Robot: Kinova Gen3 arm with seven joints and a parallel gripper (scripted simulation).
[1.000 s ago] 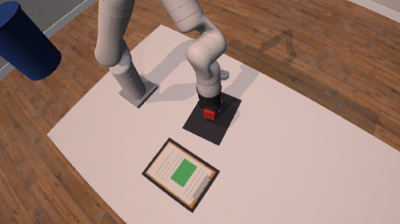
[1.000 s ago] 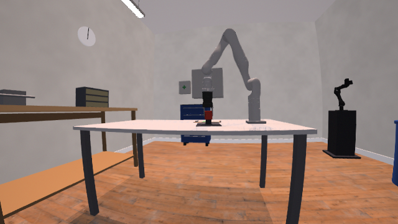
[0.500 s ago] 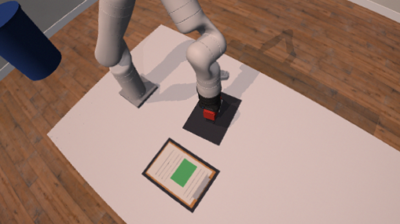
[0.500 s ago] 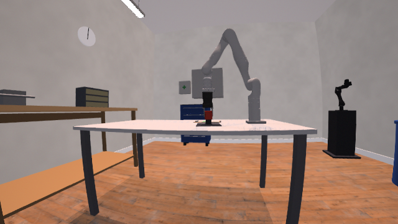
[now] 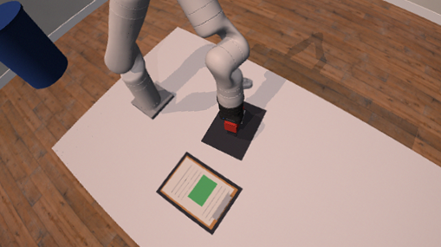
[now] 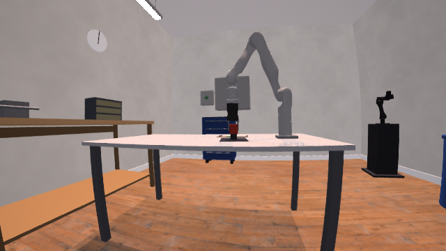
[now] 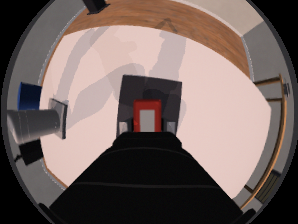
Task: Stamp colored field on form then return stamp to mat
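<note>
Now: hand 20 mm above the red stamp. Round my hand: dark mat 70 mm below; form 260 mm to the right, 110 mm ahead, 70 mm below.
</note>
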